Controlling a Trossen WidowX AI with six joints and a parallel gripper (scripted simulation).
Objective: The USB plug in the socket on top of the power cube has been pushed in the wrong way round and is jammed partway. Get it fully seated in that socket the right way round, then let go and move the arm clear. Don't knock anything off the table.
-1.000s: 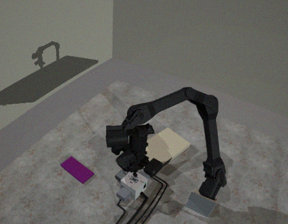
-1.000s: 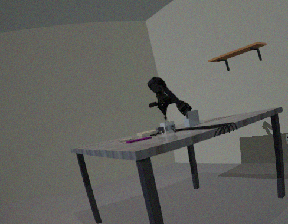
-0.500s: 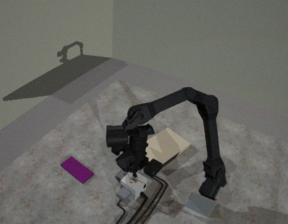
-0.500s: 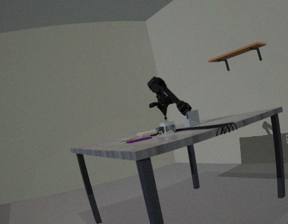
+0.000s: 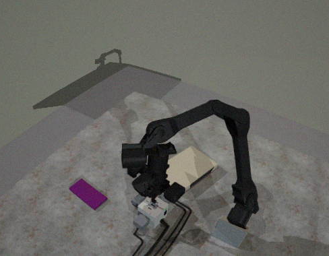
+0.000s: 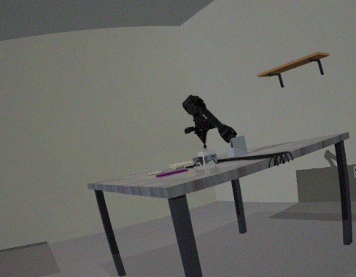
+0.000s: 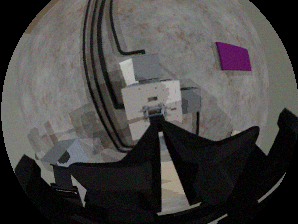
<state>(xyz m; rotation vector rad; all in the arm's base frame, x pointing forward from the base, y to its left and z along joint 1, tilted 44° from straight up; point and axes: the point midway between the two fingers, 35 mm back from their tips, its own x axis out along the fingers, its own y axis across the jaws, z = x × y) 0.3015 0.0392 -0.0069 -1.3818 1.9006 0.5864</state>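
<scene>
The black USB plug lies 20 mm below my gripper tip. Round my gripper tip: cream slab: 40 mm behind, 280 mm to the right, 110 mm below; purple flat card: 270 mm ahead, 20 mm to the left, 120 mm below; cream tile: 210 mm ahead, 240 mm to the right, 120 mm below.
</scene>
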